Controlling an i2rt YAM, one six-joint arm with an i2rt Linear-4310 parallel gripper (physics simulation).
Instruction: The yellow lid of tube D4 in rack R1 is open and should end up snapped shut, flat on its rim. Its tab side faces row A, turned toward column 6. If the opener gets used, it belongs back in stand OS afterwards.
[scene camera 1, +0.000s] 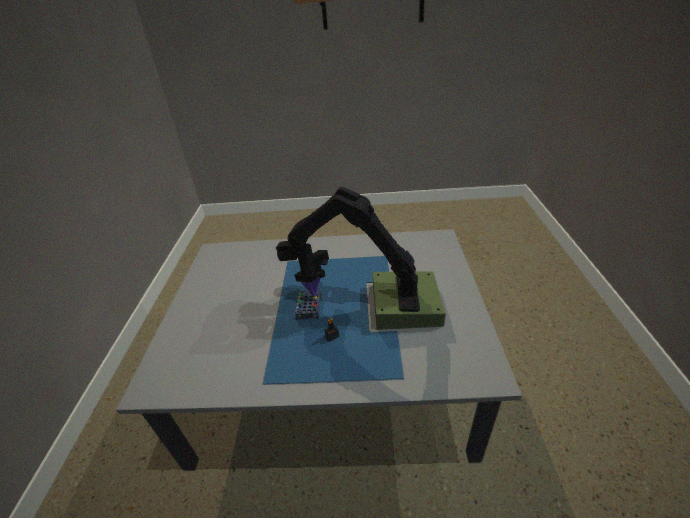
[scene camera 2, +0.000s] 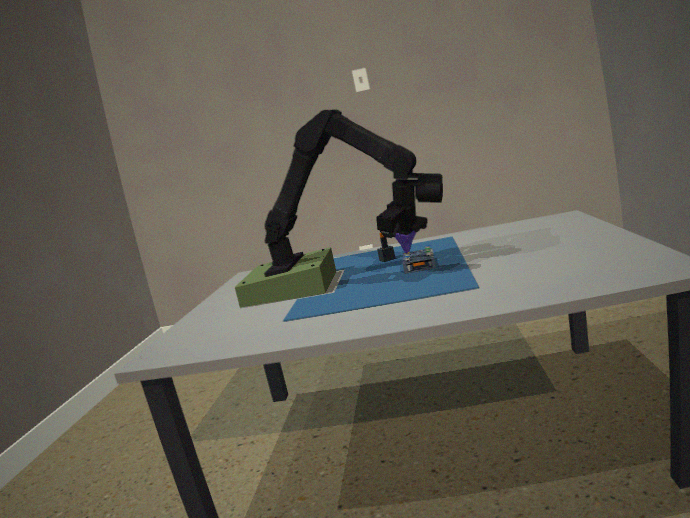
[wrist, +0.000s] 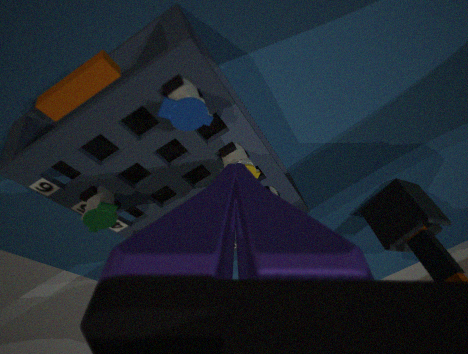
Labels:
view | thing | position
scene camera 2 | blue mat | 366, 282
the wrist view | gripper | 235, 176
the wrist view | blue mat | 349, 103

